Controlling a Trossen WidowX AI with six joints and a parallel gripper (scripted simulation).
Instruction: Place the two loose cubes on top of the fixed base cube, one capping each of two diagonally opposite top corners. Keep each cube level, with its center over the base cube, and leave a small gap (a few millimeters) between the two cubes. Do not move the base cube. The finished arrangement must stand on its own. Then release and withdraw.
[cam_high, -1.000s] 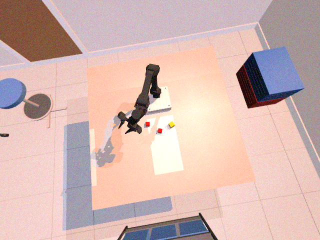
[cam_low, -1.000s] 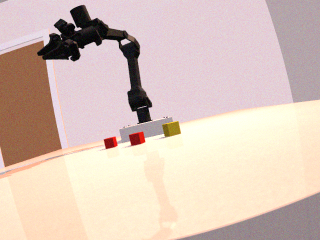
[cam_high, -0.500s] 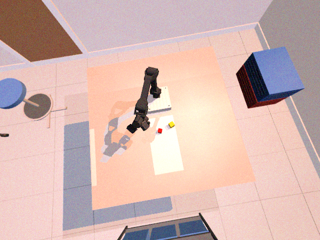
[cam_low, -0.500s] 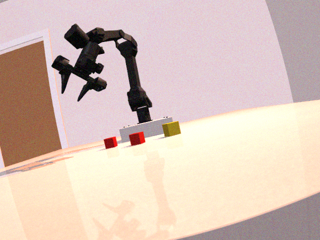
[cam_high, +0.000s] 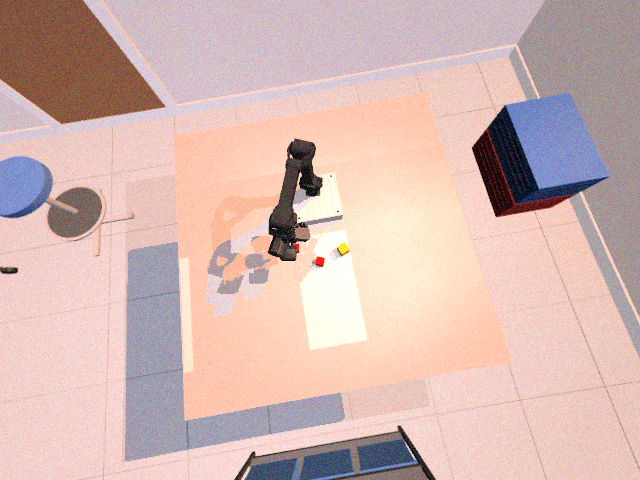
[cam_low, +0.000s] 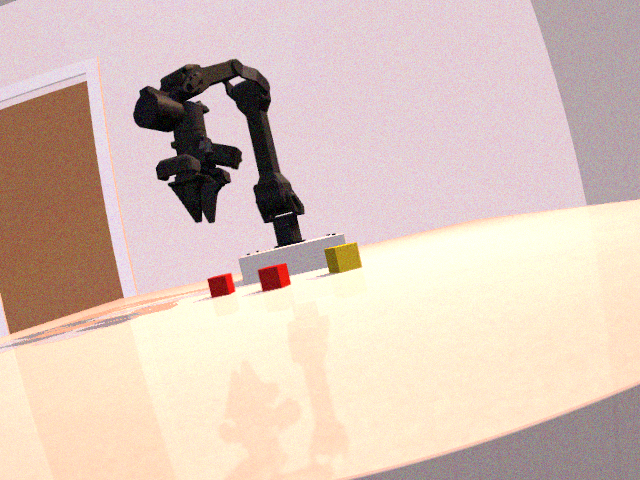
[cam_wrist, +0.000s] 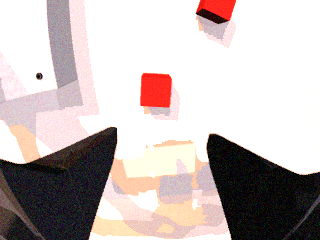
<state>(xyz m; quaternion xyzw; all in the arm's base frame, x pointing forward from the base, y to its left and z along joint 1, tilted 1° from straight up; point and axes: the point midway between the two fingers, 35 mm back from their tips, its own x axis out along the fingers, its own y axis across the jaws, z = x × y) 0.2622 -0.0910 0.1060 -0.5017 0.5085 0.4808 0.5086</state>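
Right now the yellow base cube is 210 mm to the left of my gripper tip, 110 mm below it and 10 mm ahead of it.
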